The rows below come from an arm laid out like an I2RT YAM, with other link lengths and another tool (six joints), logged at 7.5 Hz.
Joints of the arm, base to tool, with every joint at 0 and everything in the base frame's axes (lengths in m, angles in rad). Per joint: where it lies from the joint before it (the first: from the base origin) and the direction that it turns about. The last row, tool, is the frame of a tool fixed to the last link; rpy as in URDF.
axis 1: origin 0.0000 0.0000 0.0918 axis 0 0 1
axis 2: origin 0.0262 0.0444 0.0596 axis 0 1 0
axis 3: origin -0.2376 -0.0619 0.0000 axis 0 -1 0
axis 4: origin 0.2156 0.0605 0.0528 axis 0 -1 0
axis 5: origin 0.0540 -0.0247 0.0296 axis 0 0 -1
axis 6: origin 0.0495 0.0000 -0.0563 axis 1 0 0
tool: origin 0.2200 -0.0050 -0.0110 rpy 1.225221 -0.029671 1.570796
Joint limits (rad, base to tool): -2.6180..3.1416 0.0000..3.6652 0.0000..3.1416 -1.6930..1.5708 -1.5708..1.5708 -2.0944..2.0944
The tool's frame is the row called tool.
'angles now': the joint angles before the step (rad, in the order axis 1, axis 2, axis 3, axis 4, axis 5, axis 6). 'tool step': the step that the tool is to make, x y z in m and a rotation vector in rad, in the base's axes. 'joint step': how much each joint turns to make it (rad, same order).
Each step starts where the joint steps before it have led.
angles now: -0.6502, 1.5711, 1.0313, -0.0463, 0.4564, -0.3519
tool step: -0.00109, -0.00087, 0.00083, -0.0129, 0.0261, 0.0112
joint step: 0.0003, 0.0000, 0.0000, 0.0007, 0.0054, -0.0309
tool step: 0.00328, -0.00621, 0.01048, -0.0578, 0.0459, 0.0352
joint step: 0.0000, 0.0000, 0.0000, 0.0393, 0.0099, -0.0909
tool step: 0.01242, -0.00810, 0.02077, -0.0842, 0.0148, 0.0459
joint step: 0.0031, 0.0000, 0.0000, 0.0836, -0.0007, -0.0979
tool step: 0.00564, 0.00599, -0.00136, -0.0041, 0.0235, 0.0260
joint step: 0.0171, 0.0000, 0.0001, -0.0066, -0.0002, -0.0218
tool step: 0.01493, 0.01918, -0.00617, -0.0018, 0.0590, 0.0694
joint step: 0.0511, 0.0000, -0.0001, -0.0273, 0.0001, -0.0443
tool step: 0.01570, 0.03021, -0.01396, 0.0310, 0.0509, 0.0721
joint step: 0.0718, 0.0000, 0.0000, -0.0596, -0.0004, 0.0000
